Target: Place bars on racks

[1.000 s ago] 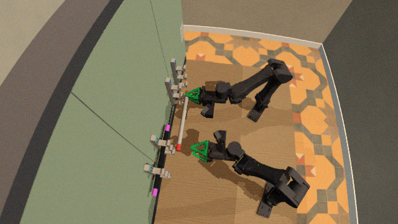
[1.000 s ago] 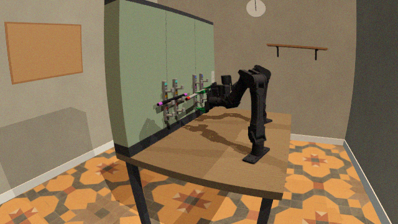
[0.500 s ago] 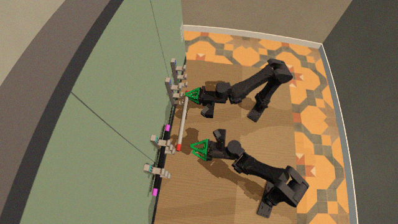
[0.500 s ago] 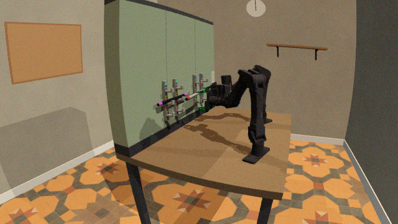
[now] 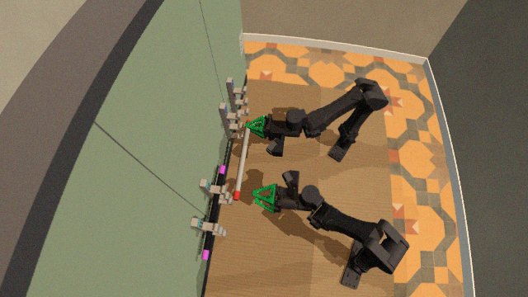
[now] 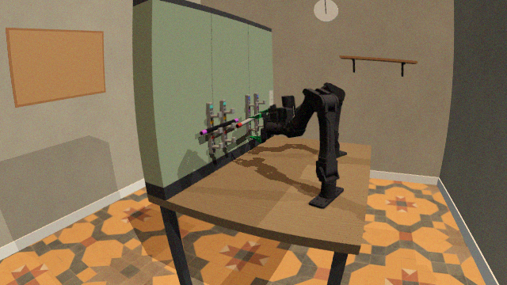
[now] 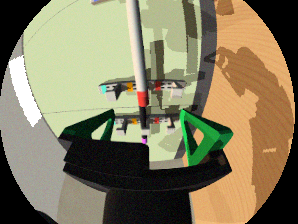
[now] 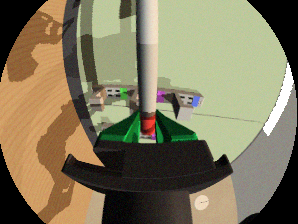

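Right now the bar is 14 cm ahead of my left hand, 5 cm to the left of it and 1 cm above it. Also, from my left hand: green wall panel (21 cm ahead, 20 cm above, 14 cm to the right).
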